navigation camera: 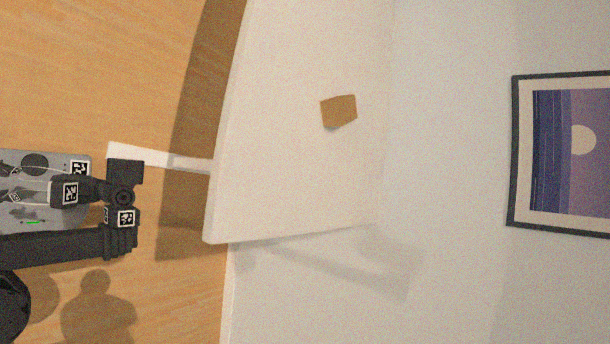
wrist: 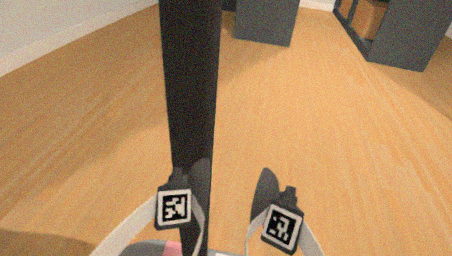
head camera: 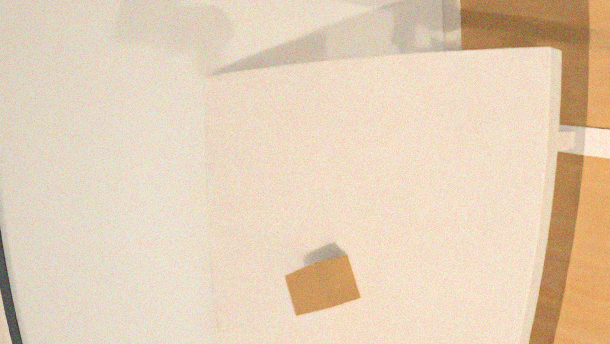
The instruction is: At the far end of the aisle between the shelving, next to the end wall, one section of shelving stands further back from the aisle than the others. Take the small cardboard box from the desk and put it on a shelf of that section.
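Where they show: gripper, fingertip midpoint: (wrist: 233, 182); robot's base at its link origin: (navigation camera: 35, 163).
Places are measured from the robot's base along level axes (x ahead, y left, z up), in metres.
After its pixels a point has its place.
The small cardboard box (head camera: 322, 285) @(x 0.197, y -0.471, z 1.000 m) (navigation camera: 339, 111) @(x 0.199, y -0.469, z 0.998 m) sits on the white desk (head camera: 400, 150) @(x 0.032, y -0.385, z 0.951 m) (navigation camera: 295, 190) @(x 0.020, y -0.397, z 0.951 m), towards its wall side. My gripper (wrist: 233, 182) @(x -0.021, y 0.076, z 0.493 m) (navigation camera: 14, 183) is open, with a gap between its fingertips and no object held. In the navigation view it is folded back over my base, off the desk and well apart from the box. Parts of dark grey shelving (wrist: 265, 22) @(x 0.039, y 1.891, z 0.163 m) (wrist: 407, 37) @(x 1.081, y 1.817, z 0.235 m) show at the top of the wrist view. Which section stands further back cannot be told.
The desk's white foot (navigation camera: 137, 153) reaches over the wood floor (navigation camera: 100, 75) @(x 0.395, y -0.184, z 0.000 m) near my wrist. A framed picture (navigation camera: 520, 150) @(x 0.200, y -1.009, z 1.442 m) hangs on the wall (navigation camera: 450, 175) @(x 0.095, y -1.024, z 1.212 m) behind the desk. My dark mast (wrist: 191, 75) @(x -0.063, y 0.116, z 0.556 m) crosses the wrist view. An orange-brown box (wrist: 369, 20) @(x 0.933, y 2.219, z 0.231 m) shows in the right shelving.
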